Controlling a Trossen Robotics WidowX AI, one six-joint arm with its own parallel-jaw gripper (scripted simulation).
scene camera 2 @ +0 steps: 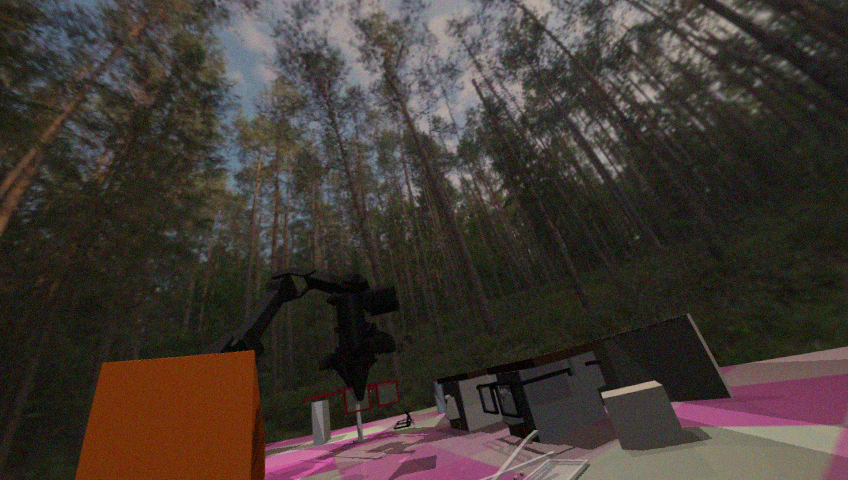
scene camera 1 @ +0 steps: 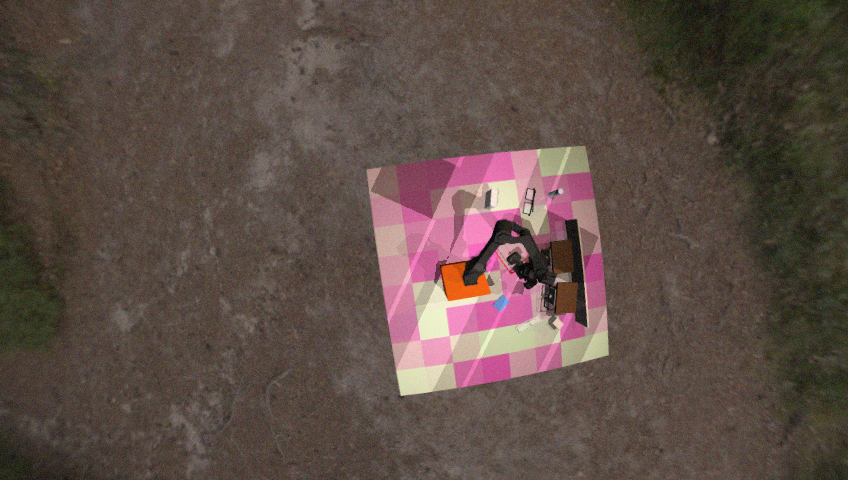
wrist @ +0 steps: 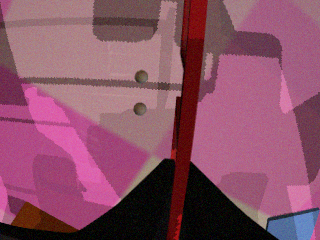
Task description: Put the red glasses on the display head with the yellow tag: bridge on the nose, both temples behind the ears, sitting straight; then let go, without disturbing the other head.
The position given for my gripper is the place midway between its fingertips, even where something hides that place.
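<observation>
My gripper (scene camera 2: 359,401), visible also in the wrist view (wrist: 175,169).
</observation>
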